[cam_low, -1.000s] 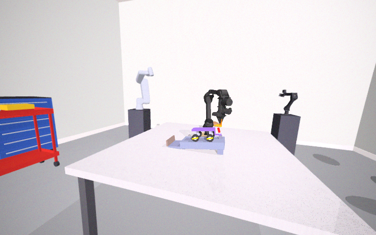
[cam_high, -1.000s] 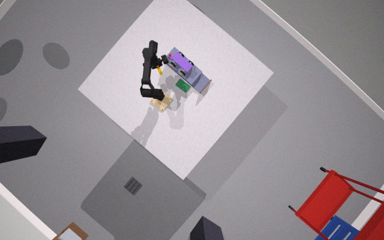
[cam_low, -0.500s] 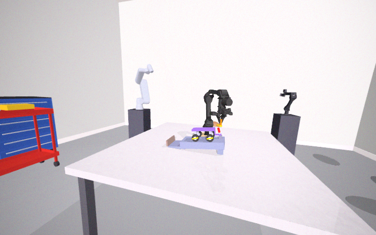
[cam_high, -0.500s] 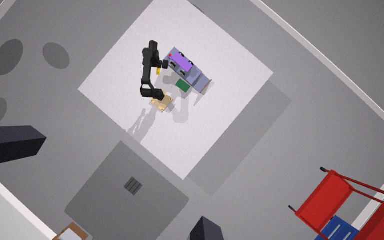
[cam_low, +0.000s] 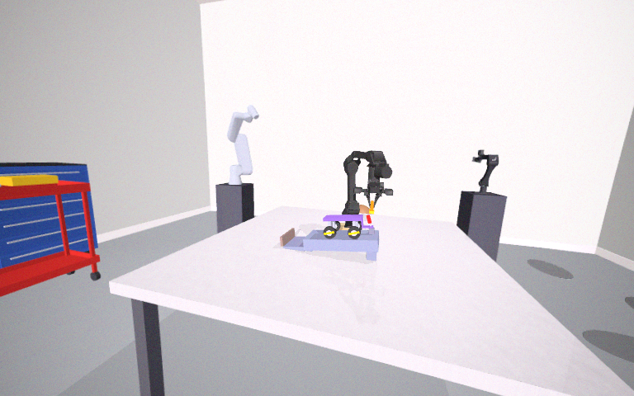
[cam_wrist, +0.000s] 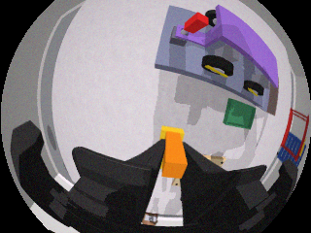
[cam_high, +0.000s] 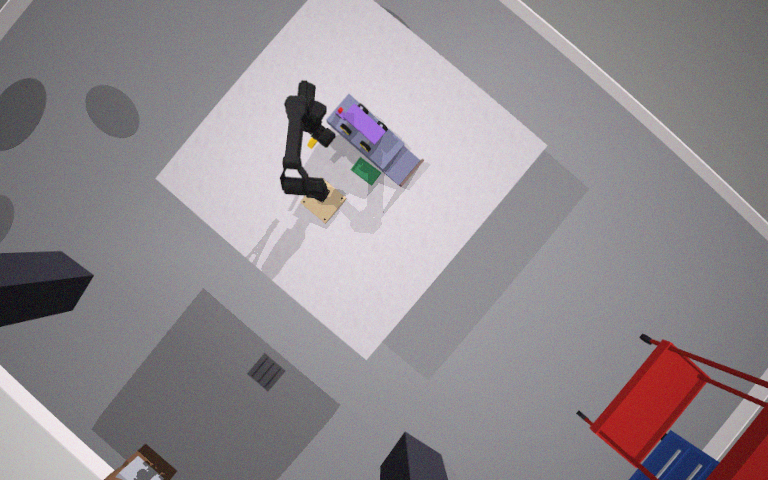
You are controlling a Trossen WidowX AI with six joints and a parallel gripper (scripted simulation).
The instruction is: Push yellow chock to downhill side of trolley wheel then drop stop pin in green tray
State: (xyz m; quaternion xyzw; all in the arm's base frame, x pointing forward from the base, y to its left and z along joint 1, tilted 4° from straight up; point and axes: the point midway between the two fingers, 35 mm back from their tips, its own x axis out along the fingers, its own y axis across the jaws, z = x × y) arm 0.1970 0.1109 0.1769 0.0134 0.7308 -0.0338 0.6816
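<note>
My gripper tip is 20 mm past the yellow chock and 10 mm above it. The rest, counted from my gripper tip: stop pin: 140 mm ahead, 10 mm to the right, 40 mm below; purple trolley: 150 mm ahead, 130 mm to the right, 60 mm below; blue-grey ramp: 150 mm ahead, 130 mm to the right, 130 mm below.
</note>
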